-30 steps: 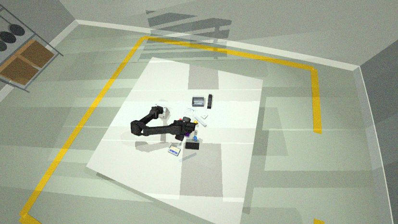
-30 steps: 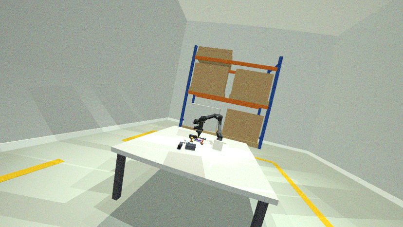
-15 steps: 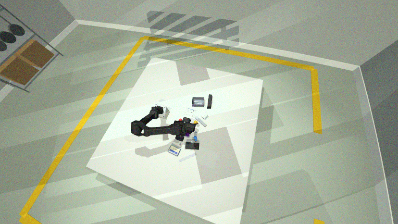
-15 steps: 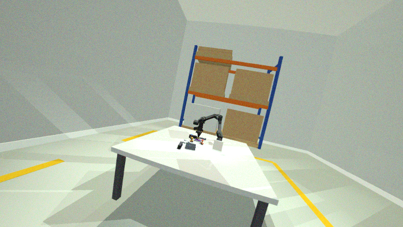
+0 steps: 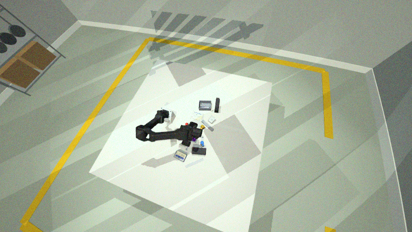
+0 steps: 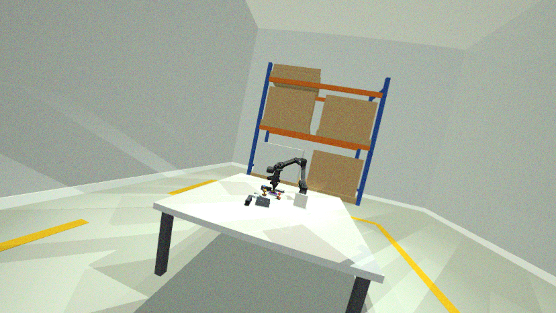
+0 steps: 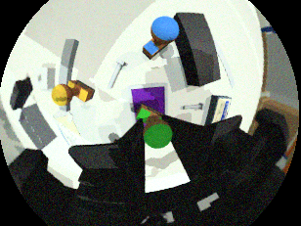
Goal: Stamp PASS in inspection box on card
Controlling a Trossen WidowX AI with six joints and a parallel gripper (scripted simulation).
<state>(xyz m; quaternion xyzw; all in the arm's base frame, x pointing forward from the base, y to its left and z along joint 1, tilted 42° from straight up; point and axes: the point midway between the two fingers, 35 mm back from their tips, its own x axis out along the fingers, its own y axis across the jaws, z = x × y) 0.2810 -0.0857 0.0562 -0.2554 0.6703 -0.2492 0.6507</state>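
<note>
Now: the purple ink pad 40 mm below my gripper tip. Round my gripper tip: green-knobbed stamp: right at my gripper tip; then red-knobbed stamp: 80 mm to the left, 80 mm behind, 20 mm below; then blue-knobbed stamp: 100 mm ahead, 20 mm to the right, 20 mm below.
</note>
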